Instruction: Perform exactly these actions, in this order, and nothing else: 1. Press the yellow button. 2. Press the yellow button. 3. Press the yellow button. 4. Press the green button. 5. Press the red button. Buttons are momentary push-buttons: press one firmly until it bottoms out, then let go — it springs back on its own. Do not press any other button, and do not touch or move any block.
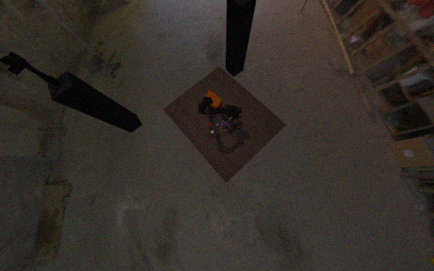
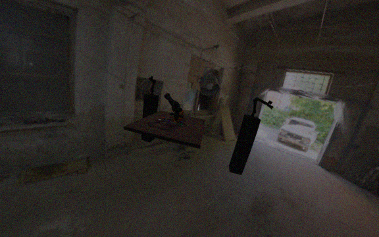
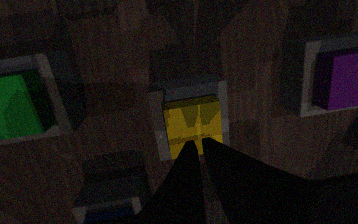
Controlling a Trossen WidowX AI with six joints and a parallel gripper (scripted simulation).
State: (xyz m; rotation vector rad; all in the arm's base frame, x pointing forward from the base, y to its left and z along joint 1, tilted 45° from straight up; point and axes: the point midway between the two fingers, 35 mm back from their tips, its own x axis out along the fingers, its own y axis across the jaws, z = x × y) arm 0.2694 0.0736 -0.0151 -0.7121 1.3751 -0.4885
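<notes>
My gripper tip is 20 mm above the yellow button. From my gripper tip the other things lie so: green button: 100 mm to the left, 30 mm ahead, 20 mm below; red button: 220 mm to the right, 60 mm behind, 20 mm below; purple button: 100 mm to the right, 30 mm ahead, 20 mm below.
</notes>
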